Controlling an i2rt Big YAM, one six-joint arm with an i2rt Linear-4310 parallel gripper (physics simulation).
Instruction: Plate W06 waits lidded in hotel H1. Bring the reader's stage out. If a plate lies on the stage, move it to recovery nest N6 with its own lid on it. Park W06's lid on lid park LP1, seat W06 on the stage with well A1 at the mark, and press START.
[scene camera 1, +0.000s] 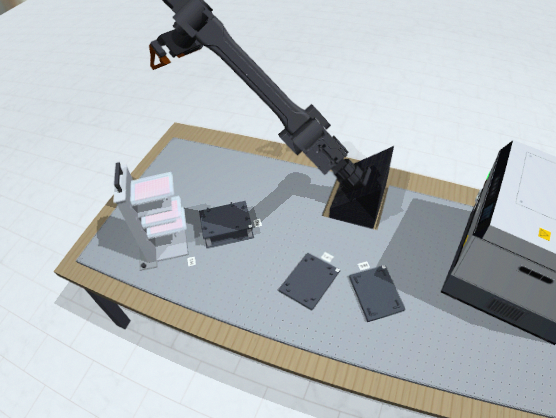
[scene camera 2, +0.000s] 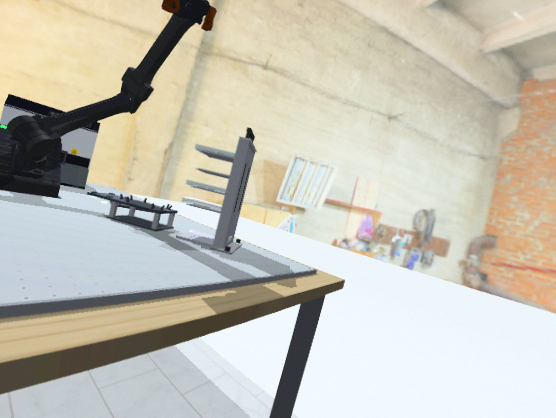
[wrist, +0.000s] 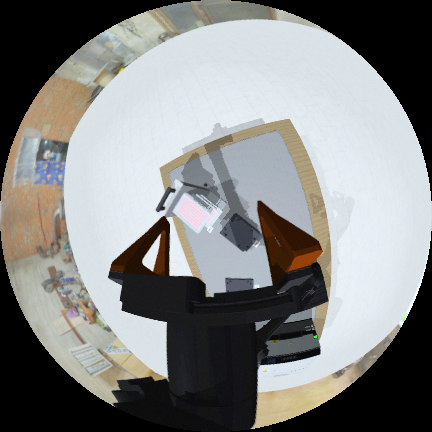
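Pixels of known places: gripper, between the fingertips: (scene camera 1: 165, 61) (scene camera 2: 195, 20) (wrist: 209, 212); arm's base, origin of its link: (scene camera 1: 355, 182) (scene camera 2: 29, 162) (wrist: 303, 286).
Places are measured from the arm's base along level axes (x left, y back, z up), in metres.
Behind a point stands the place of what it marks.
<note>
A grey plate hotel (scene camera 1: 134, 220) @[x -0.530, y -0.485, z 0.124 m] (scene camera 2: 235, 195) @[x -0.634, y -0.388, z 0.059 m] stands at one end of the table, with several pink-welled plates on its shelves. The top plate (scene camera 1: 152, 189) @[x -0.504, y -0.398, z 0.178 m] (wrist: 190, 212) @[x -0.517, y -0.386, z 0.178 m] faces up; which plate is W06 and whether it is lidded I cannot tell. The reader (scene camera 1: 500, 280) @[x 0.491, y -0.290, z 0.079 m] (scene camera 2: 82, 142) @[x 0.375, y -0.212, z 0.133 m] (wrist: 295, 342) @[x 0.404, y -0.051, z 0.116 m] stands at the other end; its stage does not show. A raised dark nest (scene camera 1: 225, 220) @[x -0.359, y -0.281, z -0.036 m] (scene camera 2: 135, 204) @[x -0.399, y -0.229, z -0.036 m] (wrist: 241, 232) @[x -0.368, y -0.264, z -0.036 m] stands beside the hotel. Two low dark nests (scene camera 1: 309, 281) @[x -0.032, y -0.371, z -0.086 m] (scene camera 1: 377, 295) @[x 0.177, y -0.348, z -0.085 m] lie mid-table; their labels are unreadable. My gripper (scene camera 1: 172, 57) @[x -0.494, y -0.214, z 0.490 m] (scene camera 2: 189, 20) @[x -0.494, y -0.214, z 0.490 m] (wrist: 209, 212) @[x -0.494, y -0.214, z 0.490 m] is open and empty, high above the table.
The arm's dark base (scene camera 1: 357, 200) @[x 0.031, y -0.094, z 0.017 m] stands at the table's back edge, between the raised nest and the reader. A black handle (scene camera 1: 118, 177) @[x -0.567, y -0.446, z 0.253 m] (wrist: 165, 199) @[x -0.578, y -0.427, z 0.249 m] tops the hotel. The wooden table edge (scene camera 1: 210, 325) @[x -0.255, y -0.608, z -0.109 m] (scene camera 2: 225, 305) @[x -0.884, y -0.195, z -0.109 m] runs close to the hotel's foot.
</note>
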